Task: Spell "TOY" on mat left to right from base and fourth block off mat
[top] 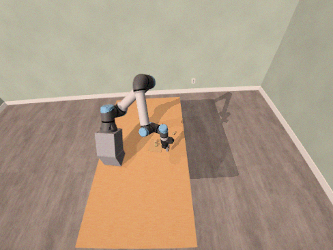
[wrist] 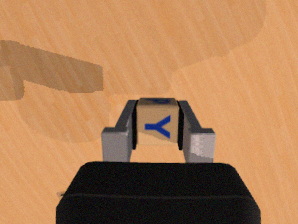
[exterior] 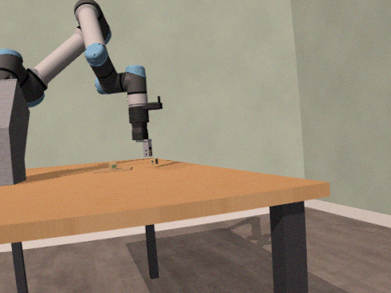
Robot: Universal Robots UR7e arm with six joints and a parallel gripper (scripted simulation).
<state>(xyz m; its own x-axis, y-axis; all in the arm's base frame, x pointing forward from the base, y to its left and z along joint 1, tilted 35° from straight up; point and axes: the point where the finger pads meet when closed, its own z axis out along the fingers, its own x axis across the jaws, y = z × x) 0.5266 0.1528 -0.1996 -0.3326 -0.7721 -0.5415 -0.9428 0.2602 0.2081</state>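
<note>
The O block is 14 cm behind my hand, 6 cm to the left of it and 5 cm below it. Also, from my hand: Y block: 1 cm below; T block: 15 cm behind, 11 cm to the left, 5 cm below; tan mat: 14 cm behind, 6 cm to the left, 6 cm below.
</note>
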